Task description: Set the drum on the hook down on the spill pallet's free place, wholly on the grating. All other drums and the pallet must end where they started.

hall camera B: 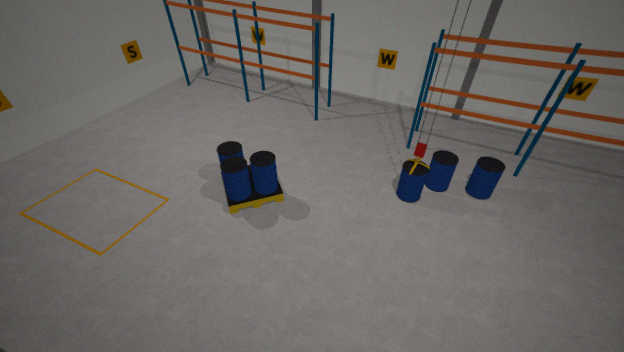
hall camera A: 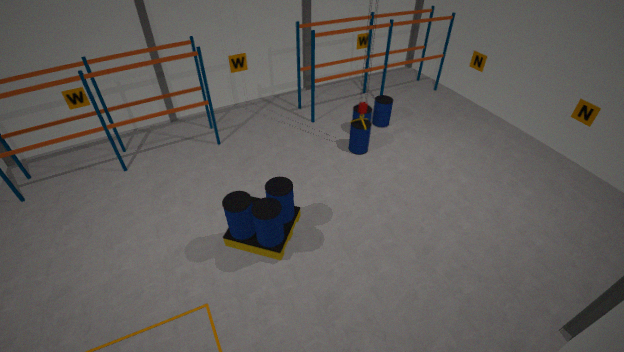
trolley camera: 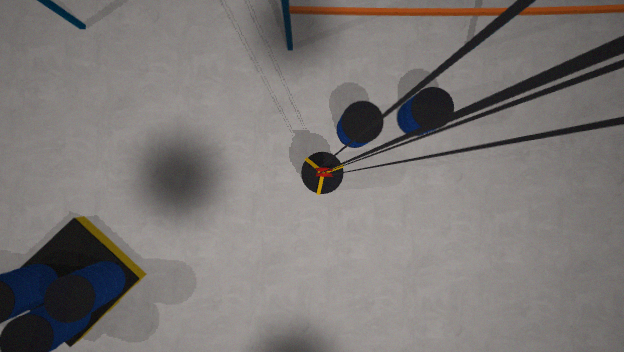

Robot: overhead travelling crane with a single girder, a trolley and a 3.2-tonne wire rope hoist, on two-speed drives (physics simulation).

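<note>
My gripper (hall camera A: pixel 361 121) (hall camera B: pixel 417 165) (trolley camera: pixel 322 173), a yellow three-armed grab under the red hook block, is shut on a blue drum (hall camera A: pixel 359 139) (hall camera B: pixel 411 184) (trolley camera: pixel 312 180) with a black lid. The drum is upright; whether it touches the floor I cannot tell. The spill pallet (hall camera A: pixel 252 248) (hall camera B: pixel 256 202) (trolley camera: pixel 112 246), yellow with black grating, lies well apart from it. Three upright drums stand on the pallet, one at its front (hall camera A: pixel 270 227) in hall camera A. Bare grating shows at the pallet's upper corner in the trolley view; drums partly hide this place in the hall views.
Two more blue drums stand close to the held drum, one nearer (hall camera B: pixel 440 172) (trolley camera: pixel 361 121) and one farther (hall camera A: pixel 383 111) (hall camera B: pixel 484 179) (trolley camera: pixel 432 107). Racks with blue posts (hall camera A: pixel 313 75) (hall camera B: pixel 316 75) stand along the W wall. A yellow outline (hall camera A: pixel 150 328) (hall camera B: pixel 60 234) marks the floor beyond the pallet.
</note>
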